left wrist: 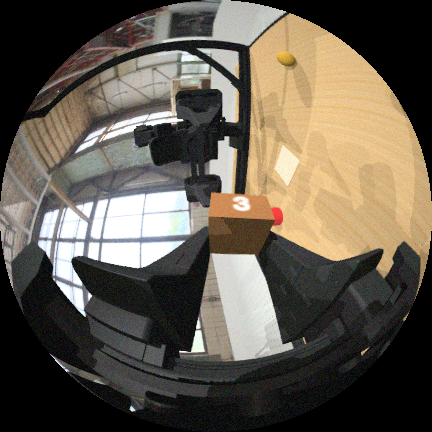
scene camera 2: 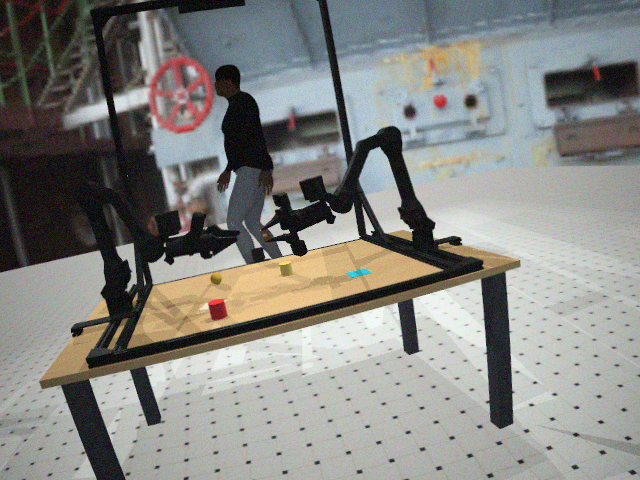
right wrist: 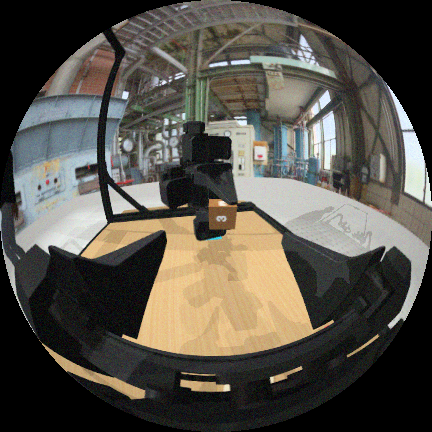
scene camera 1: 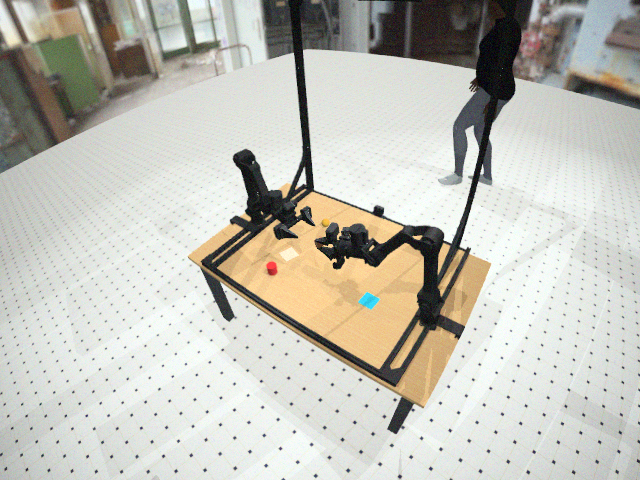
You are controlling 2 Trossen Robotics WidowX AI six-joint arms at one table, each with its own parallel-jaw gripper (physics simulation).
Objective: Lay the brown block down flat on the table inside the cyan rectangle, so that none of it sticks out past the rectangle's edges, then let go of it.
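Frame: origin at the left arm's base, x up, y back, z right, level; metres.
Where they show: left gripper, fingertip midpoint: (left wrist: 233,232) (scene camera 2: 263,235) (right wrist: 232,216) (scene camera 1: 316,243); right gripper, fingertip midpoint: (left wrist: 205,170) (scene camera 2: 238,235) (right wrist: 226,237) (scene camera 1: 306,231); left arm's base, link origin: (scene camera 2: 424,247) (right wrist: 195,207) (scene camera 1: 428,319); right arm's base, link origin: (left wrist: 239,129) (scene camera 2: 121,313) (scene camera 1: 257,221).
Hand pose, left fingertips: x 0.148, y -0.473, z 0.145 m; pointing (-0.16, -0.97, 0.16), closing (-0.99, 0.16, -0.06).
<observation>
Each offset is from my left fingertips to the top centre of the thing. "spot": to the spot under its first point.
The brown block {dx +0.019, dy +0.011, dz +0.008 m} (scene camera 2: 265,235) (left wrist: 239,227) (right wrist: 222,216), marked with a white 3, is held in the air between the fingertips of my left gripper (scene camera 1: 317,245) (left wrist: 233,232), high above the table and away from the cyan rectangle. In scene camera 1 I cannot make the block out. The cyan rectangle {spot: dx -0.166, dy +0.233, dz -0.094 m} (scene camera 1: 368,300) (scene camera 2: 358,273) lies flat on the table, toward the right in both scene views; a sliver of it shows in the right wrist view. My right gripper (scene camera 1: 304,230) is wide open and empty, apart from the block and facing it.
A red cylinder {dx -0.125, dy -0.193, dz -0.047 m} (scene camera 1: 271,268) (scene camera 2: 217,309) (left wrist: 277,216) stands near a cream patch {spot: dx -0.166, dy -0.163, dz +0.076 m} (scene camera 1: 289,253) (left wrist: 286,165). A yellow ball {dx -0.128, dy -0.060, dz +0.303 m} (scene camera 1: 325,222) (scene camera 2: 216,278) (left wrist: 286,58) lies farther back. A yellow cylinder {dx -0.129, dy +0.125, dz +0.142 m} (scene camera 2: 285,268) stands between ball and rectangle in scene camera 2. Black rails edge the table.
</observation>
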